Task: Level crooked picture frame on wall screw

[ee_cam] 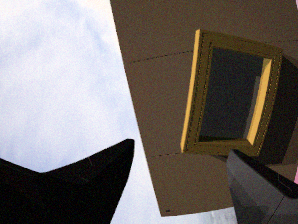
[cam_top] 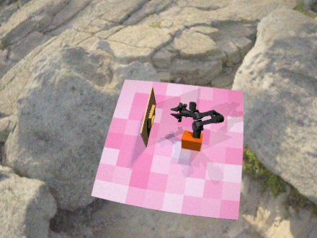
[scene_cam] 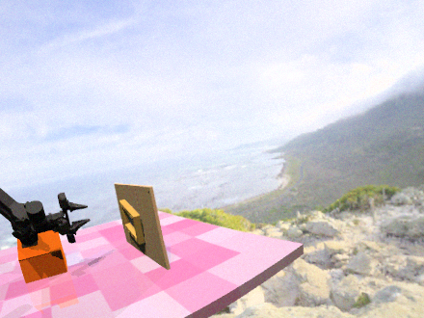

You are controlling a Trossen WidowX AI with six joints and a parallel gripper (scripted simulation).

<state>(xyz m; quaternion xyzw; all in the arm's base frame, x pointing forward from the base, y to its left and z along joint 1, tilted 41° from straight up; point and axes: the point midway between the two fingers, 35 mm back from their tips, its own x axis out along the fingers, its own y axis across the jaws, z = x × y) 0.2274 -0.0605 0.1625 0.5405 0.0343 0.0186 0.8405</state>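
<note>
Right now my gripper tip is 17 cm short of the picture frame, 8 cm above it and 4 cm to the right of it. Also, from my gripper tip: brown wall board (18 cm ahead, 8 cm below, 5 cm to the left).
</note>
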